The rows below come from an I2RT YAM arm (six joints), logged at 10 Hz.
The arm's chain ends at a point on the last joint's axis. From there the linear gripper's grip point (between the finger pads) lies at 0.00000 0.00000 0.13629 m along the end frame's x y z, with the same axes.
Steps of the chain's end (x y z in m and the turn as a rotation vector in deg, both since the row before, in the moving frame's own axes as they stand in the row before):
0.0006 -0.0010 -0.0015 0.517 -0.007 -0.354
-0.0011 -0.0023 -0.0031 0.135 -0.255 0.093
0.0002 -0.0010 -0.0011 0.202 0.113 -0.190
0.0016 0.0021 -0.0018 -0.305 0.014 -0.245
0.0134 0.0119 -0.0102 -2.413 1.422 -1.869
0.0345 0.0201 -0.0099 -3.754 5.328 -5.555
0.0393 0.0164 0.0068 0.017 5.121 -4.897
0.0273 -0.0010 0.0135 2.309 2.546 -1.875
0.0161 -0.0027 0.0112 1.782 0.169 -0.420
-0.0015 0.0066 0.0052 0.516 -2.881 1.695
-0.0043 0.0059 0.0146 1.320 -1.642 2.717
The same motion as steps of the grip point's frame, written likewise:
0.0006 -0.0022 -0.0015 0.517 -0.007 -0.354
-0.0017 -0.0026 -0.0031 0.135 -0.255 0.093
0.0005 -0.0015 -0.0011 0.202 0.113 -0.190
0.0016 0.0028 -0.0018 -0.305 0.014 -0.245
0.0169 0.0176 -0.0104 -2.413 1.422 -1.869
0.0476 0.0284 -0.0108 -3.754 5.328 -5.555
0.0514 0.0158 0.0063 0.017 5.121 -4.897
0.0333 -0.0066 0.0133 2.309 2.546 -1.875
0.0165 -0.0069 0.0111 1.782 0.169 -0.420
-0.0083 0.0053 0.0050 0.516 -2.881 1.695
-0.0081 0.0027 0.0145 1.320 -1.642 2.717

